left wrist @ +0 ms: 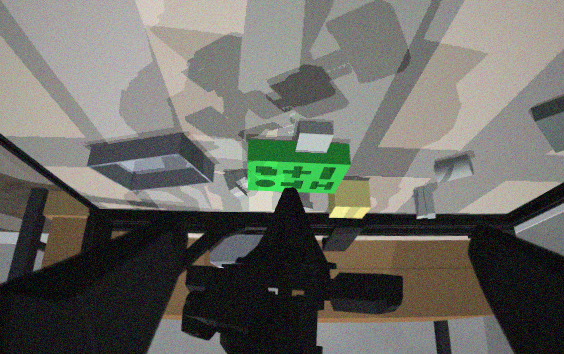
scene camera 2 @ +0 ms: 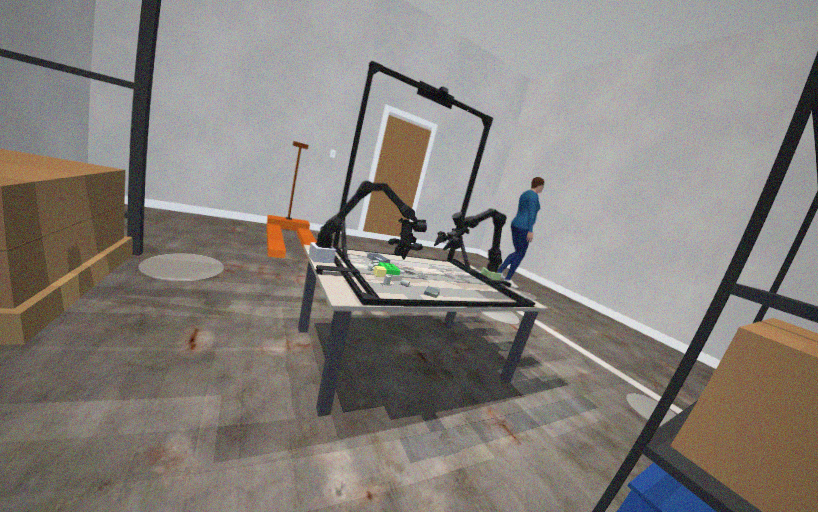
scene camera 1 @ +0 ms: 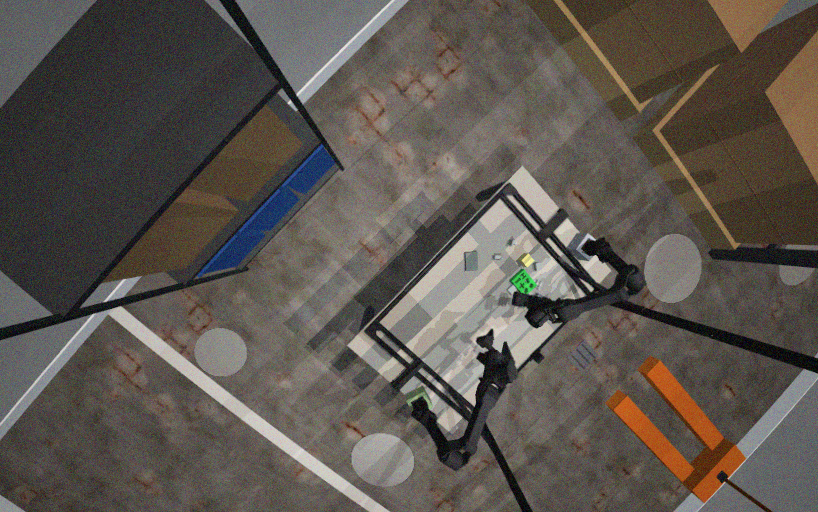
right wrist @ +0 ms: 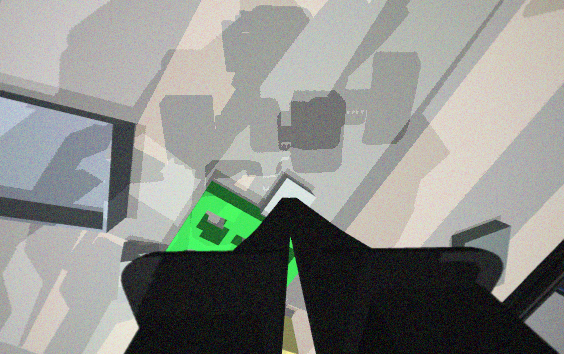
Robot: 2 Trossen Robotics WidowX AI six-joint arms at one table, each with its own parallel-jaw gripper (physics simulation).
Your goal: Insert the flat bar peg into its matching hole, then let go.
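Observation:
A green block [scene camera 1: 523, 280] [scene camera 2: 389, 267] [left wrist: 296, 168] [right wrist: 210, 225] with several shaped holes in its top lies on the table. My right gripper [scene camera 1: 516, 299] [scene camera 2: 403, 250] [left wrist: 290, 188] [right wrist: 288, 204] is shut, with its tip just above the block's near edge; I see nothing between its fingers. A grey piece with a white top [left wrist: 313, 138] [right wrist: 287, 191] stands against the block's far edge. I cannot pick out the flat bar peg with certainty. My left gripper [scene camera 1: 494, 341] [scene camera 2: 447, 239] is open and empty, raised over the table well away from the block.
A yellow cube [scene camera 1: 527, 260] [scene camera 2: 380, 271] [left wrist: 349, 198] sits beside the green block. A grey tray [left wrist: 158, 161] [scene camera 2: 322, 252] stands at the table's end. Small grey pieces [scene camera 1: 471, 260] [scene camera 2: 431, 292] lie scattered. A black frame [scene camera 2: 356, 147] rings the table. A person [scene camera 2: 524, 224] walks behind.

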